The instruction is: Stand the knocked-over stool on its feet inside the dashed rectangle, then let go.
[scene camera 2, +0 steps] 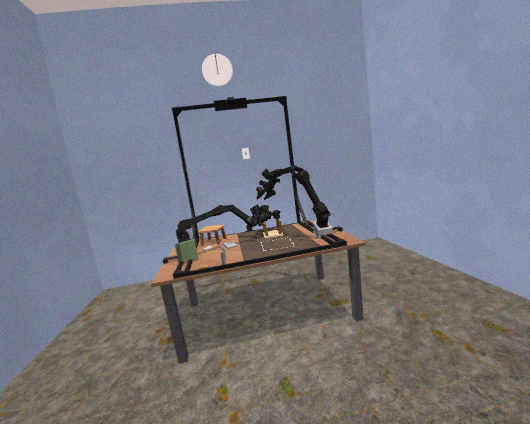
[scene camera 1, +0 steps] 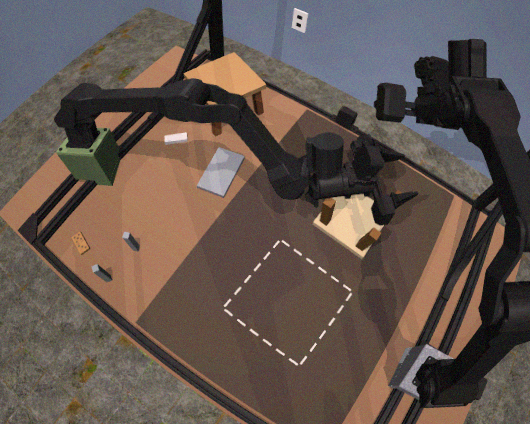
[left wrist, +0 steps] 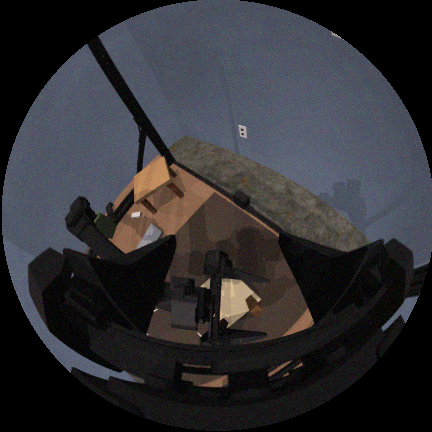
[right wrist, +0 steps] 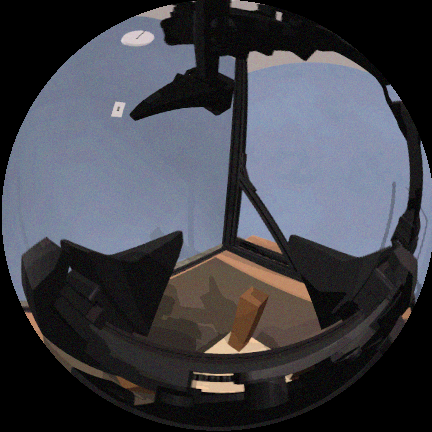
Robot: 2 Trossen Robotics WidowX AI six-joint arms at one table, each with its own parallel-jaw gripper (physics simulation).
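Frame: origin at the left arm's base, x ahead, y left, z up, level; centimetres.
Seen in the pictures: left gripper, fingertip midpoint: point(scene camera 2: 260, 199) point(left wrist: 228, 238) point(right wrist: 100, 82); right gripper, fingertip midpoint: point(scene camera 1: 410, 174) point(left wrist: 268, 308) point(right wrist: 237, 238); left arm's base, link origin: point(scene camera 2: 322, 224) point(scene camera 1: 433, 376); right arm's base, link origin: point(scene camera 2: 184, 241) point(scene camera 1: 83, 139).
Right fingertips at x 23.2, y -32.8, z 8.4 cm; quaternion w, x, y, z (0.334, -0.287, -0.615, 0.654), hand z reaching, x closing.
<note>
Pixels of each thing's top centre, then the offset from my right fingertips to it. "*": a spot on its surface instead.
- pale stool, top centre: point(right wrist: 278, 385) point(scene camera 1: 366, 197) point(left wrist: 215, 309) point(scene camera 2: 271, 220) dy +7.5, dx +6.1, dz -4.8 cm
- dashed rectangle, surface spot: point(scene camera 1: 225, 306) * dy +39.7, dx +20.2, dz -15.9 cm
- orange stool, top centre: point(scene camera 1: 224, 78) point(left wrist: 148, 176) point(scene camera 2: 211, 227) dy -5.2, dx +50.3, dz -5.1 cm
- grey plate, top centre: point(scene camera 1: 221, 170) point(left wrist: 147, 240) dy +13.1, dx +39.0, dz -15.3 cm
- white bar, top centre: point(scene camera 1: 175, 137) dy +11.0, dx +54.8, dz -15.1 cm
- orange dotted tile, top centre: point(scene camera 1: 80, 242) dy +46.7, dx +56.9, dz -15.4 cm
The pale stool point(scene camera 1: 350, 220) point(scene camera 2: 273, 233) point(left wrist: 235, 300) lies upside down, seat on the dark mat and brown legs up. One leg shows between my right fingers in the right wrist view point(right wrist: 247, 320), beyond and below them. The dashed rectangle point(scene camera 1: 226, 307) is in front of the stool, which is outside it. My right gripper point(scene camera 1: 410, 175) point(left wrist: 268, 308) point(right wrist: 237, 238) is open, over the stool's far side, hiding its far legs in scene camera 1. My left gripper point(scene camera 1: 390, 102) point(scene camera 2: 263, 196) point(left wrist: 228, 238) is open and empty, high above the table's back.
An orange stool point(scene camera 1: 227, 75) point(scene camera 2: 212, 228) point(left wrist: 152, 180) stands upright at the back left. A grey plate point(scene camera 1: 221, 171), a white bar point(scene camera 1: 176, 137), two grey blocks point(scene camera 1: 131, 241) point(scene camera 1: 101, 273) and an orange dotted tile point(scene camera 1: 80, 242) are on the left part. Black rails edge the table.
</note>
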